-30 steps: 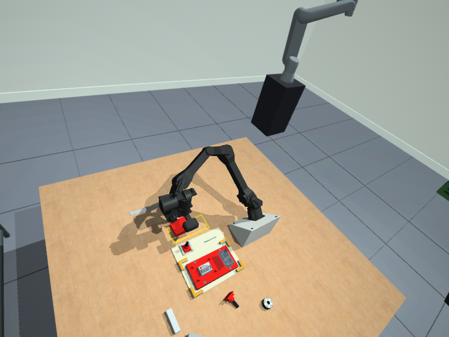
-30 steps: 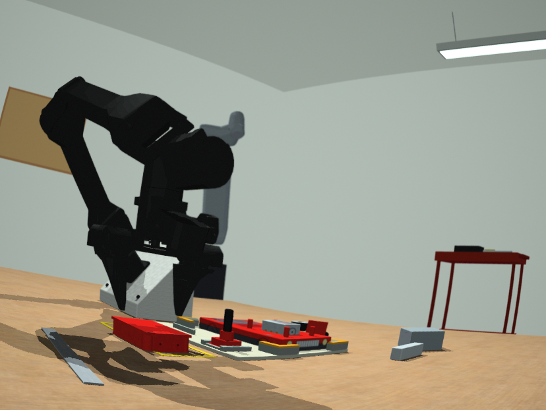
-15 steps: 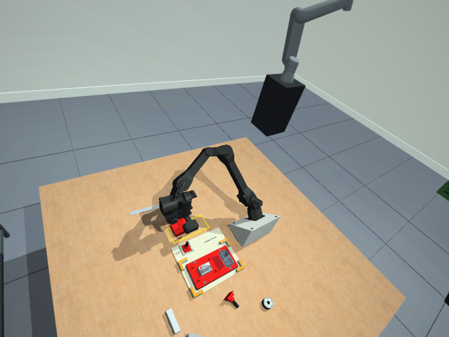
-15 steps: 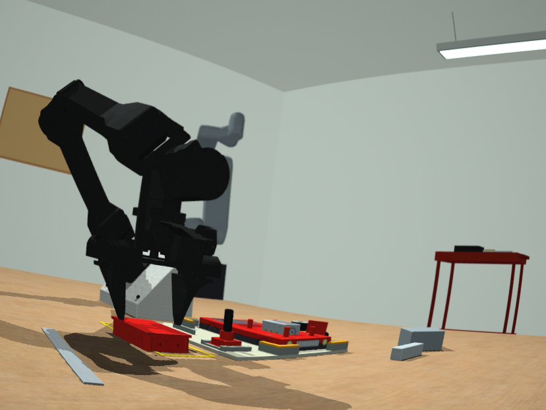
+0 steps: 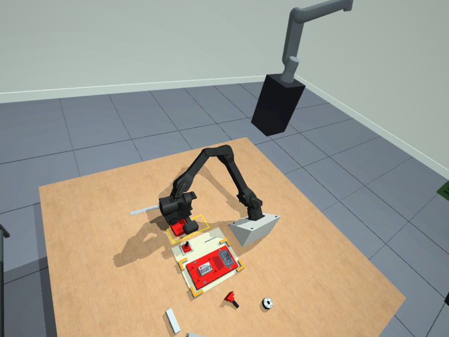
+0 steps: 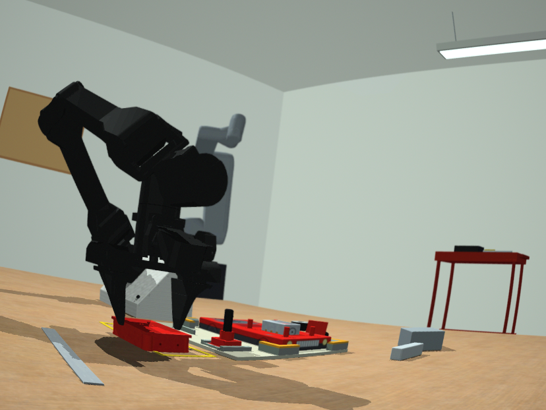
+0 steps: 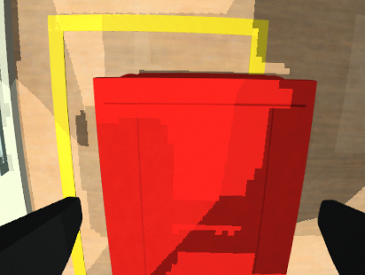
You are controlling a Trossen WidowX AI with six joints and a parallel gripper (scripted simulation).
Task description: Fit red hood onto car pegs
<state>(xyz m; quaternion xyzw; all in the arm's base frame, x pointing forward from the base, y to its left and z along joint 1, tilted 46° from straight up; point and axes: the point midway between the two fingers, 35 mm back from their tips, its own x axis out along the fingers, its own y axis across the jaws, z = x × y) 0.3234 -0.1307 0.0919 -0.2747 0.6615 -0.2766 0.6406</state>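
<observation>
The red hood is 10 mm below my gripper tip. From my gripper tip the other things lie so: grey strip: 80 mm ahead, 160 mm to the right, 20 mm below; grey engine block: 10 mm ahead, 240 mm to the left; wheel: 150 mm behind, 470 mm to the left, 10 mm below.
</observation>
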